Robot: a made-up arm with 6 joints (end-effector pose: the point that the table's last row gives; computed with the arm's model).
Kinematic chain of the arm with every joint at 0, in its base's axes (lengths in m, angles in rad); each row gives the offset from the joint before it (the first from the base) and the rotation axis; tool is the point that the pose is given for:
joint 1: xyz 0 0 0.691 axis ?
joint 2: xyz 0.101 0 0 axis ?
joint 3: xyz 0 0 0.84 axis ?
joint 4: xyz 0 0 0.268 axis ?
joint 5: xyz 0.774 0 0 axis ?
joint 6: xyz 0.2 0 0 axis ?
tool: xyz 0 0 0
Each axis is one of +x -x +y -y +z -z.
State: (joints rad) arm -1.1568 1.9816 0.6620 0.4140 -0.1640 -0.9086
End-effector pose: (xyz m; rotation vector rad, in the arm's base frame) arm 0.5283 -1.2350 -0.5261 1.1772 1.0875 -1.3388
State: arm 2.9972 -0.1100 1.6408 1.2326 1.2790 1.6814
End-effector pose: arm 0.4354 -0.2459 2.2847 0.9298 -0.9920 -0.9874
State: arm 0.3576 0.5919 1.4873 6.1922 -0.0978 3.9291
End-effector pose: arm 0.9212 0.3461 2.3029 2.3861 0.0741 1.1375
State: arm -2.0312 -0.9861 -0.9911 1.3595 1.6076 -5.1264
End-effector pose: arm 0.1001 -0.2380 1.4607 -2.7069 0.5200 -0.4066
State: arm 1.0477 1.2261 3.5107 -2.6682 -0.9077 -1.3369
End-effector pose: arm -0.0644 0.0321 1.3856 0.4328 -1.2443 -2.1835
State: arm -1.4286 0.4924 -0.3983 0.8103 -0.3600 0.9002
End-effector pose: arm 0.1299 -1.2676 0.8219 -0.5011 1.7849 -0.1949
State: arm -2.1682 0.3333 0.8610 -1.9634 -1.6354 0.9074
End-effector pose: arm -0.3313 -0.8147 2.1655 0.0308 -0.3125 -0.3194
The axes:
joint 1: +z
joint 2: +y
joint 3: -y
joint 4: -x
joint 5: -y
joint 6: -x

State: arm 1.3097 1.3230 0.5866 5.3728 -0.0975 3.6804
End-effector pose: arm 0.4519 1.7509 0.4332 2.1943 1.5490 -1.2462
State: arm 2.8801 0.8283 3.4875 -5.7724 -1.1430 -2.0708
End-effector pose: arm 0.1099 0.0627 1.5597 -1.5734 -1.4348 -0.8672
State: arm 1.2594 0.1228 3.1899 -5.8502 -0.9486 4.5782
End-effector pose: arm -0.1475 -0.6807 1.4708 -2.2296 0.9565 -1.6514
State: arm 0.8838 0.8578 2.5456 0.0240 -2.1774 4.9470
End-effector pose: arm 0.3559 0.4276 1.8838 1.0209 0.9255 0.3947
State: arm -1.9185 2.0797 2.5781 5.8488 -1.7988 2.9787
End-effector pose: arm -0.4105 -1.3734 0.7103 -1.3117 1.2693 0.5222
